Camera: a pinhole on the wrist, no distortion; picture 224 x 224 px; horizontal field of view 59.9 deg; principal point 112.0 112.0 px. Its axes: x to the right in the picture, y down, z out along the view. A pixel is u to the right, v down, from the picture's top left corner.
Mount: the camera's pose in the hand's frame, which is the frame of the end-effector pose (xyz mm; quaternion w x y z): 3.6 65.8 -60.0 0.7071 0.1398 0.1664 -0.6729
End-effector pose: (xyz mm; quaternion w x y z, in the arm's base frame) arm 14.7 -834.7 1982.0 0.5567 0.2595 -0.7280 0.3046
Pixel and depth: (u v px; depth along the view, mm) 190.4 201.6 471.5
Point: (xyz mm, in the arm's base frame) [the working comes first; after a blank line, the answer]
In the camera's frame: 190.2 217.3 471.5

-19.8 -1249.2 2215.0
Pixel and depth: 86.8 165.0 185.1
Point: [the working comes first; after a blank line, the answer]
In the camera's frame: -24.0 50.5 185.1

-85.2 -914.0 2017.3
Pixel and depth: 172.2 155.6 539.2
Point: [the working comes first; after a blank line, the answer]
In the camera's frame: 167.0 120.9 539.2

-35.5 -1308.3 2111.7
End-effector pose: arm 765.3 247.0 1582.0 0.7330 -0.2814 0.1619 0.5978
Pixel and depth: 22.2 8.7 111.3
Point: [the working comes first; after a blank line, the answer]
In the camera's frame: -51.4 -59.1 111.3

686.7 252.8 1648.9
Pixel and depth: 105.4 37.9 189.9
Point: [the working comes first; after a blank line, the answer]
In the camera's frame: -6.4 -72.4 189.9

751.8 269.0 1711.1
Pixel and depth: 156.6 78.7 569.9
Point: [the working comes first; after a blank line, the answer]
In the camera's frame: 130.8 -97.6 569.9

999.5 405.0 2001.0
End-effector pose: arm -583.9 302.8 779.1 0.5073 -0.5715 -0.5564 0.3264
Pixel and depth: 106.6 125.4 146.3
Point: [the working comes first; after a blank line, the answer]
In the camera's frame: -4.1 10.1 146.3

-647.2 339.7 755.0
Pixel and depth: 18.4 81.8 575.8
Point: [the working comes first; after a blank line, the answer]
In the camera's frame: -277.3 -89.5 575.8

-1119.4 370.8 542.5
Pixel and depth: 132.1 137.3 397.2
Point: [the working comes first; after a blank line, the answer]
In the camera's frame: 41.1 51.7 397.2

-876.0 418.5 845.3
